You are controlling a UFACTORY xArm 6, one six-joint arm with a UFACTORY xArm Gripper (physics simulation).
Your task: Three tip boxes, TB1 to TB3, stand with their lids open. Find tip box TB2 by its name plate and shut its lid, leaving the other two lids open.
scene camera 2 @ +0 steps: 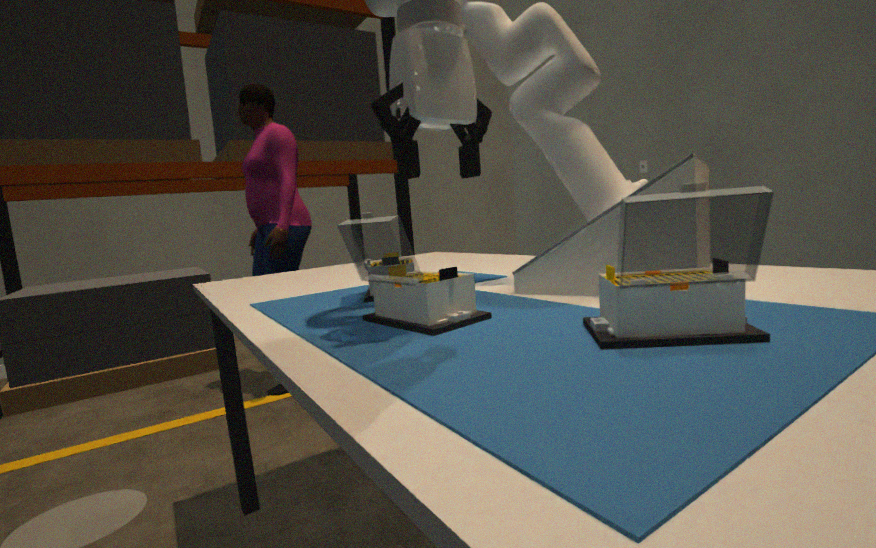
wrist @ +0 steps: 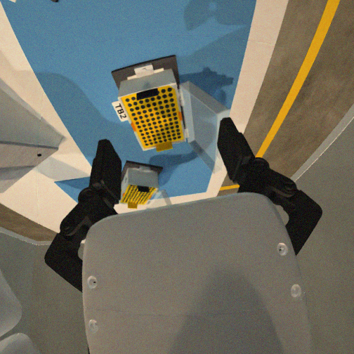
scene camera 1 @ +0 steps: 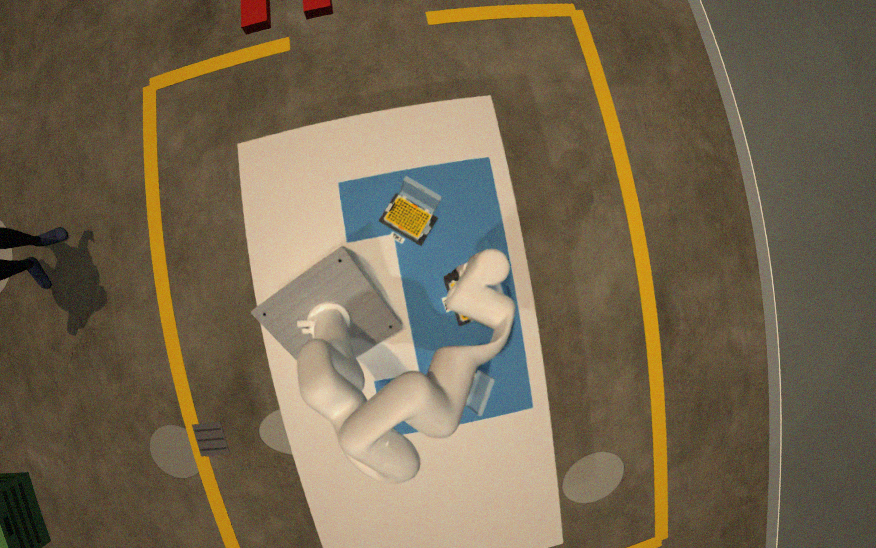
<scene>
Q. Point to a tip box TB2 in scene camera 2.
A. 434,308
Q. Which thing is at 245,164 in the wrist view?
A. The gripper.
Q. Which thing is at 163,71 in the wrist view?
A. A tip box TB2.
</scene>
